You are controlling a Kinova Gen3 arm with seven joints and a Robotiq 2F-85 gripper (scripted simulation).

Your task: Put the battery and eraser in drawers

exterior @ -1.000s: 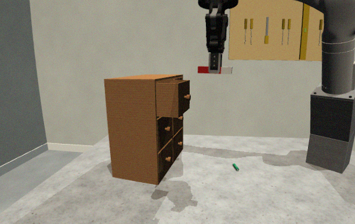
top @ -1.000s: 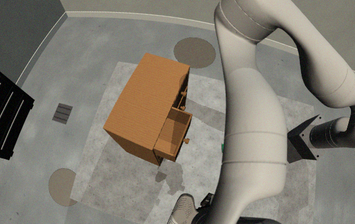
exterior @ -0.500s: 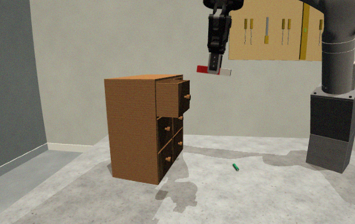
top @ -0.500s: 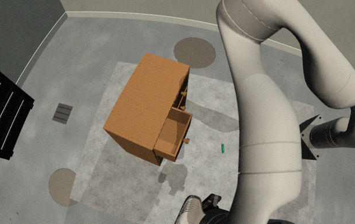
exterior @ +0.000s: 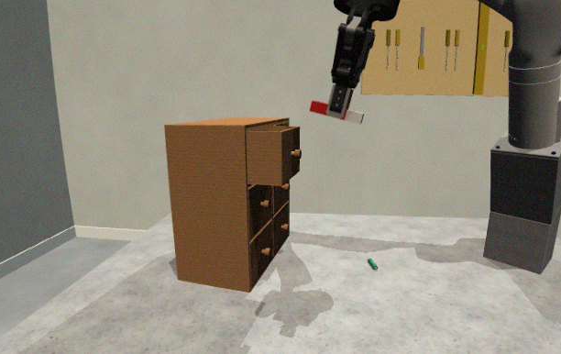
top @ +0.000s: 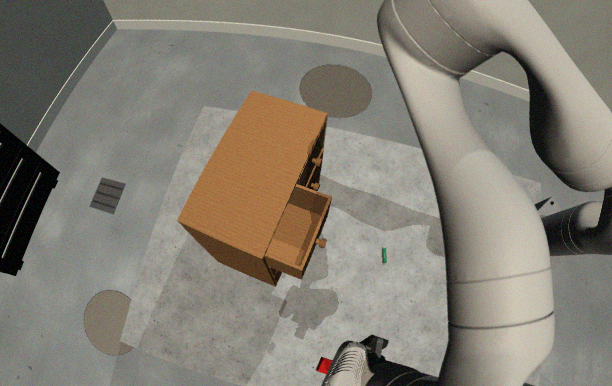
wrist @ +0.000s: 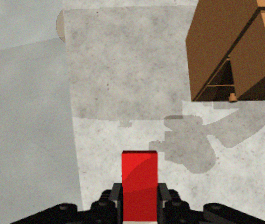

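Right now the eraser is 1 cm below my hand. The rest, counted from my hand: nine-volt battery 32 cm to the right, 25 cm below, 25 cm ahead; small green cylinder 37 cm below, 31 cm to the right, 7 cm behind.
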